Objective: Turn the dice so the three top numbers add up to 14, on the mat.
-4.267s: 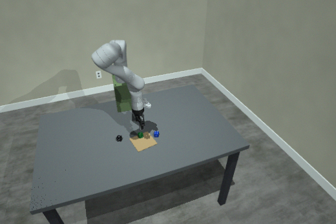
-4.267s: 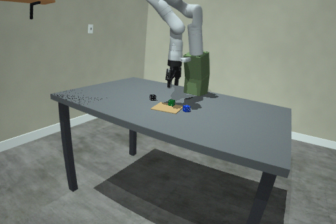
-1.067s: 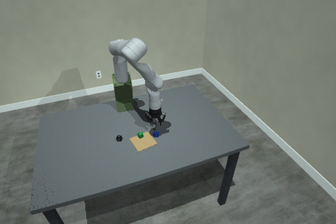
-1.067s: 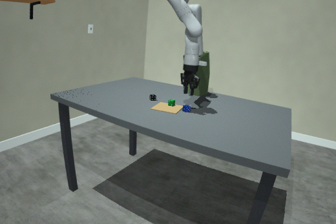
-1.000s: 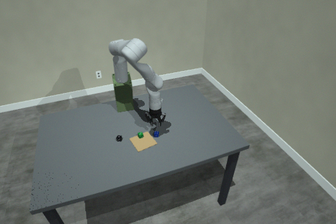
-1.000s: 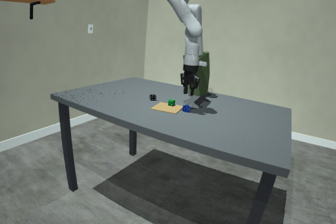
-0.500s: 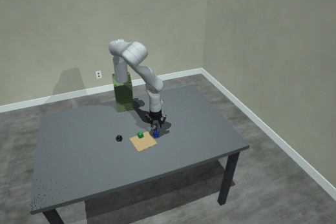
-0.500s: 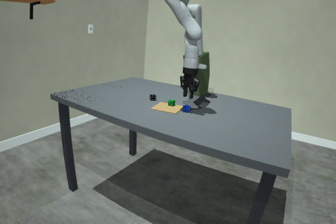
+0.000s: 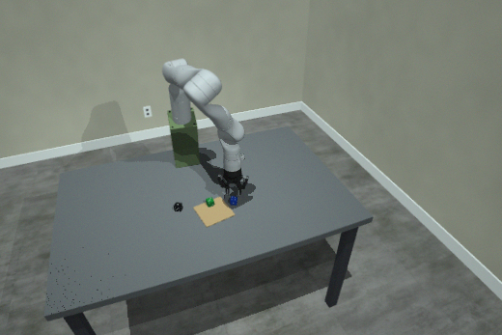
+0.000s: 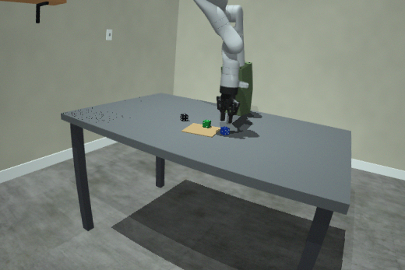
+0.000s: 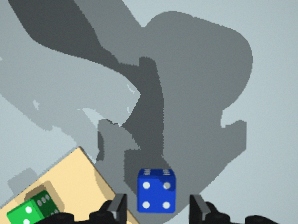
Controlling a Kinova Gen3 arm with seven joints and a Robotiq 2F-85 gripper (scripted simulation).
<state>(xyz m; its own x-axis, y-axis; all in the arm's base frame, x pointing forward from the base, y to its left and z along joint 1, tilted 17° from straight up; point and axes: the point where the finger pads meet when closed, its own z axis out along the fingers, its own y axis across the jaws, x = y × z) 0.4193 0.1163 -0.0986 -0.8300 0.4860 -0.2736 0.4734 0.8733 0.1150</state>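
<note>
The blue die lies 60 mm below my hand. The rest, counted from my hand: tan mat 100 mm to the right, 70 mm below, 20 mm ahead; black die 250 mm to the right, 60 mm below, 60 mm behind; green die 100 mm to the right, 50 mm below, 30 mm behind.
</note>
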